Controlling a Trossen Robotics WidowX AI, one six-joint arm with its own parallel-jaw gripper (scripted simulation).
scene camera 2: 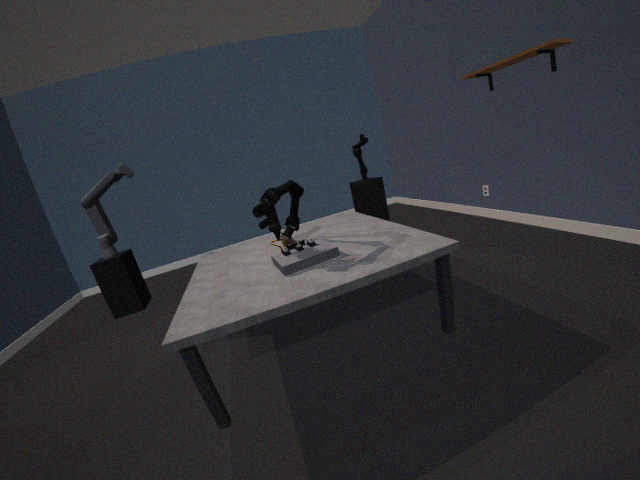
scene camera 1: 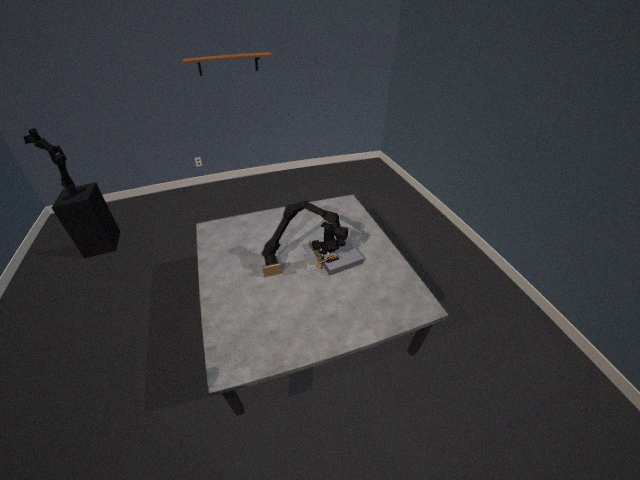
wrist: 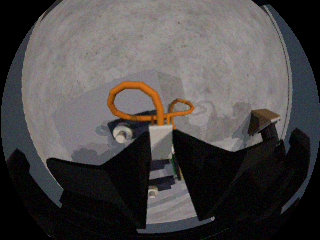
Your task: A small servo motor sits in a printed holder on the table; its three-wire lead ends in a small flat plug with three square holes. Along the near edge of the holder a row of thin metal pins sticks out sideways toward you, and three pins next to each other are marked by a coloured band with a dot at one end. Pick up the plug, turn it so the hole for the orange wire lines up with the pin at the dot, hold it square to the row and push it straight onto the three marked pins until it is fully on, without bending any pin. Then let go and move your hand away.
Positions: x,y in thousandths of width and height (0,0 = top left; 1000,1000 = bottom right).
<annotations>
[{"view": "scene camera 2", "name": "grey holder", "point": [468,543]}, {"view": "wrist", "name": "my gripper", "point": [502,565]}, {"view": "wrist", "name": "grey holder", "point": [258,523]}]
</annotations>
